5 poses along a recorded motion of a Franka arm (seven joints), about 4.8 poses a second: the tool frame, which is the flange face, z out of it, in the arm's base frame.
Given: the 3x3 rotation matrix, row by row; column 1 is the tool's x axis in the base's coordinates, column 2 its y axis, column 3 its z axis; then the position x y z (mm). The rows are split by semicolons.
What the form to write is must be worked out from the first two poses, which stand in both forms.
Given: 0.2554, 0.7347, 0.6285; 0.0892, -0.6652, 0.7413; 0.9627, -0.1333, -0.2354; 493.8, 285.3, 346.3
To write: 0.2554, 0.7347, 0.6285, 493.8; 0.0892, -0.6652, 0.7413, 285.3; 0.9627, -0.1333, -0.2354, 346.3; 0, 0, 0, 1
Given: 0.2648, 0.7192, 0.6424; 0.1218, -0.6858, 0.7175; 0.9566, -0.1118, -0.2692; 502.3, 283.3, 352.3
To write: 0.2648, 0.7192, 0.6424, 502.3; 0.1218, -0.6858, 0.7175, 283.3; 0.9566, -0.1118, -0.2692, 352.3; 0, 0, 0, 1
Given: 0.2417, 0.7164, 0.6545; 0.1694, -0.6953, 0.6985; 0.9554, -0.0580, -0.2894; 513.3, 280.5, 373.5
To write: 0.2417, 0.7164, 0.6545, 513.3; 0.1694, -0.6953, 0.6985, 280.5; 0.9554, -0.0580, -0.2894, 373.5; 0, 0, 0, 1
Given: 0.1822, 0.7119, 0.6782; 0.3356, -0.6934, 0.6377; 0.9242, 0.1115, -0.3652; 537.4, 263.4, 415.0
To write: 0.1822, 0.7119, 0.6782, 537.4; 0.3356, -0.6934, 0.6377, 263.4; 0.9242, 0.1115, -0.3652, 415.0; 0, 0, 0, 1
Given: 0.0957, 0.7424, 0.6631; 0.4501, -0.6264, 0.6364; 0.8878, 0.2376, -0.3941; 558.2, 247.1, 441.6
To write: 0.0957, 0.7424, 0.6631, 558.2; 0.4501, -0.6264, 0.6364, 247.1; 0.8878, 0.2376, -0.3941, 441.6; 0, 0, 0, 1
